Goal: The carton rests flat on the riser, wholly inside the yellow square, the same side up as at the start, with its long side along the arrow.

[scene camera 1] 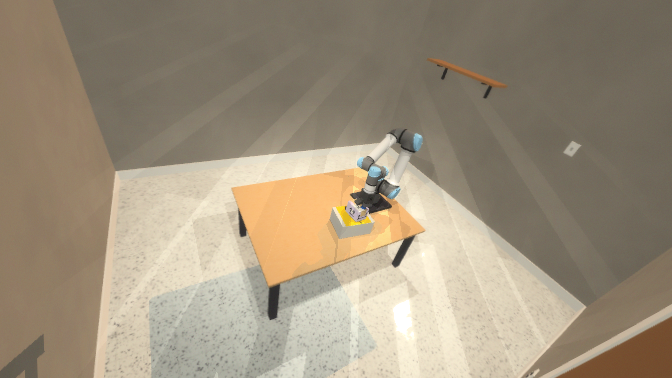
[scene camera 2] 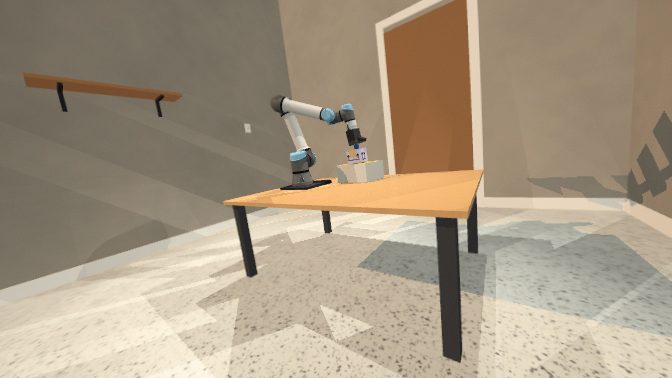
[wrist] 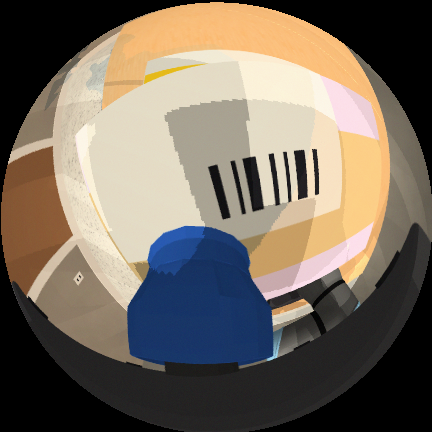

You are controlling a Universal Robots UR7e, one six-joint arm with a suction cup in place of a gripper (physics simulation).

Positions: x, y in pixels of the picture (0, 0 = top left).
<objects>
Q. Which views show the riser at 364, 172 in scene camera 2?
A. Scene camera 1, scene camera 2 and the wrist view: all of them.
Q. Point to a riser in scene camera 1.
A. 345, 226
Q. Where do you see a carton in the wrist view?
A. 288, 161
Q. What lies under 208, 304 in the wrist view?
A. The suction cup.
</objects>
